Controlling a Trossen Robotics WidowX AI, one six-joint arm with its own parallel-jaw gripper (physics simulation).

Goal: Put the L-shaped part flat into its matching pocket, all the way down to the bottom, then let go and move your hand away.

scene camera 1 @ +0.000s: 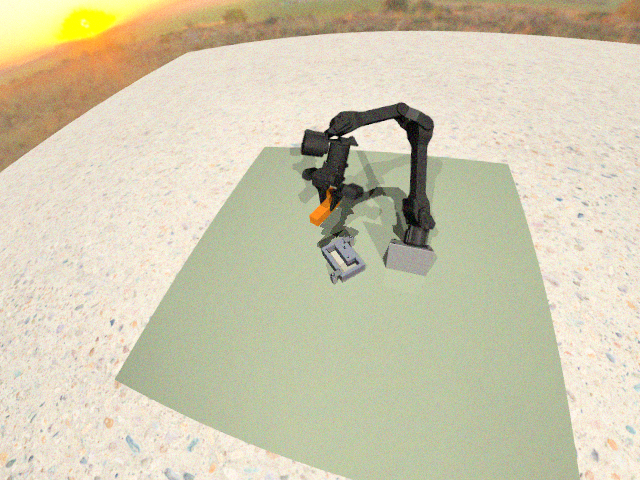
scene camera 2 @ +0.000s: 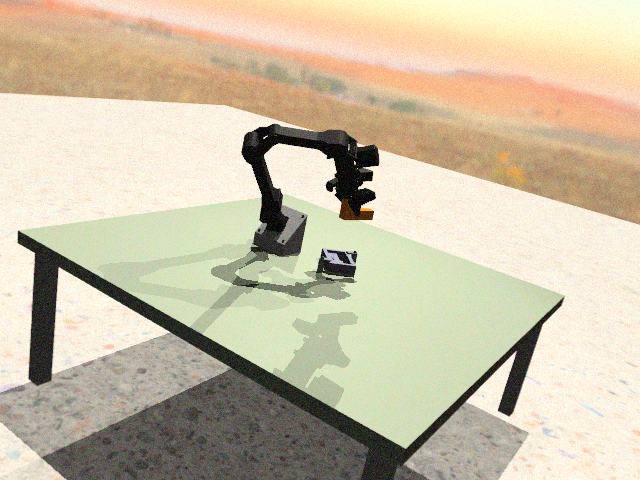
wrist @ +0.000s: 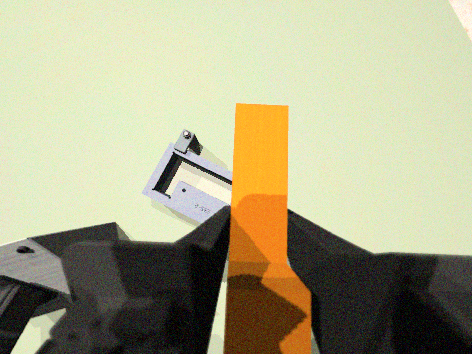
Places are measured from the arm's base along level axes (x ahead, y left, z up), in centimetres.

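Pixels of known places: gripper, fingertip midpoint: (scene camera 1: 326, 208) (scene camera 2: 354, 214) (wrist: 255, 213); arm's base, link origin: (scene camera 1: 415, 245) (scene camera 2: 277, 223) (wrist: 9, 295).
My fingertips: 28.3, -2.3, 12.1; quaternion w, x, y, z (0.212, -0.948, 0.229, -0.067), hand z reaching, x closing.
For each thing: its top centre in the pictures, then the offset to it from my fingertips, as dx, dy, dz. "spot": a spot on its surface instead. Level surfaces: height alone.
- grey pocket block, top centre: (wrist: 195, 186) (scene camera 2: 339, 253) (scene camera 1: 342, 253) -4.7, +5.4, -15.6
- green table top, surface height: dz -20.4
- small bracket, surface spot: (wrist: 184, 142) (scene camera 1: 336, 272) spot: -3.6, +12.4, -16.3
The orange L-shaped part (scene camera 1: 320, 214) (scene camera 2: 363, 213) (wrist: 261, 160) is held between the fingers, clear above the table. My gripper (scene camera 1: 328, 200) (scene camera 2: 354, 207) (wrist: 255, 213) is shut on it and points down. The grey pocket block (scene camera 1: 356, 269) (scene camera 2: 338, 269) (wrist: 159, 172) lies on the table, lower than the part and off to one side of it. In the wrist view the block is left of the part, turned at an angle to it, and its right portion is hidden behind the part and a finger. Its pocket opening faces up.
The arm's grey base (scene camera 1: 410, 258) (scene camera 2: 294, 232) stands on the green table top (scene camera 1: 289, 330) (scene camera 2: 439, 320) near the pocket block. A small bracket (scene camera 1: 334, 277) (wrist: 184, 142) with a screw sticks out from one side of the block.
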